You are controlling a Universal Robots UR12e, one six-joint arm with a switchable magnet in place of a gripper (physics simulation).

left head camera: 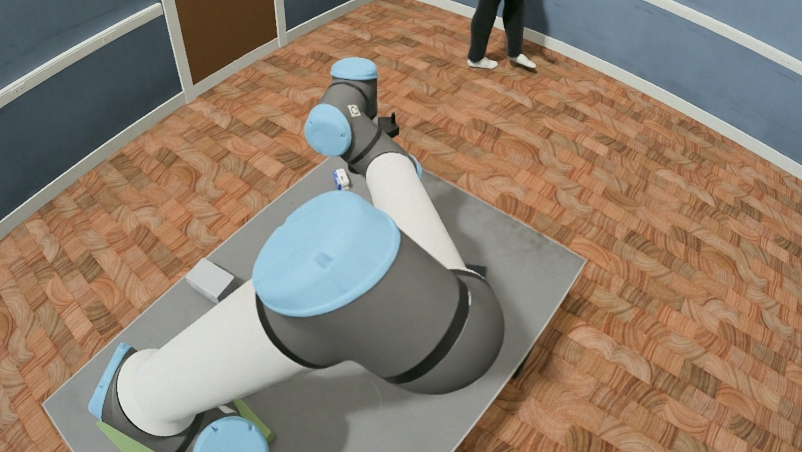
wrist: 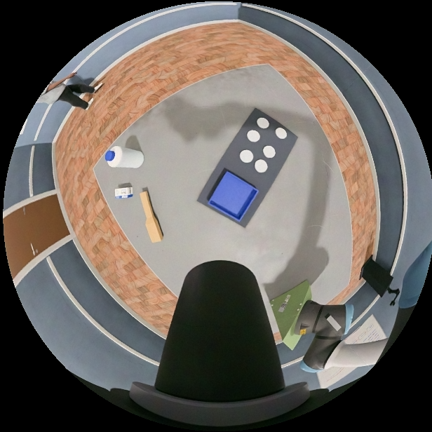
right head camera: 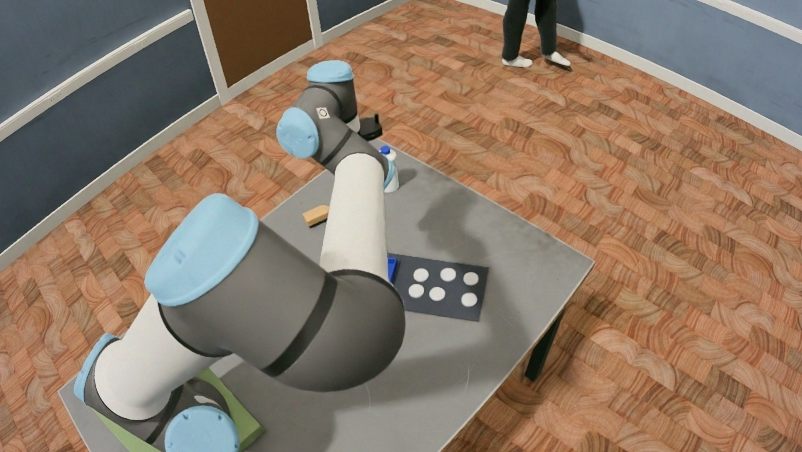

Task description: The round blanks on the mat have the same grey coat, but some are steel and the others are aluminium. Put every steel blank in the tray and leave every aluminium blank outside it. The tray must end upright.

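Several round, pale grey blanks (right head camera: 436, 293) (wrist: 246, 156) lie flat and apart on the dark mat (right head camera: 449, 313) (wrist: 232, 160). They look alike, and their metal cannot be told by sight. The blue tray (right head camera: 392, 269) (wrist: 233, 195) stands upright on the other end of the mat, with no blank in it. In the left head view the arm hides the tray and the blanks. My magnet gripper (wrist: 220, 265) is a black shape at the bottom of the wrist view, high above the table and away from the mat. Its face is hidden, but no blank shows on it, so it counts as open.
A white bottle with a blue cap (right head camera: 391, 178) (wrist: 127, 157), a small white-blue box (left head camera: 340, 178) (wrist: 123, 192) and a wooden-coloured block (right head camera: 315, 215) (wrist: 152, 220) stand or lie near the far left edge. A grey box (left head camera: 208, 279) is at the left edge. A person (right head camera: 530, 30) stands beyond the table.
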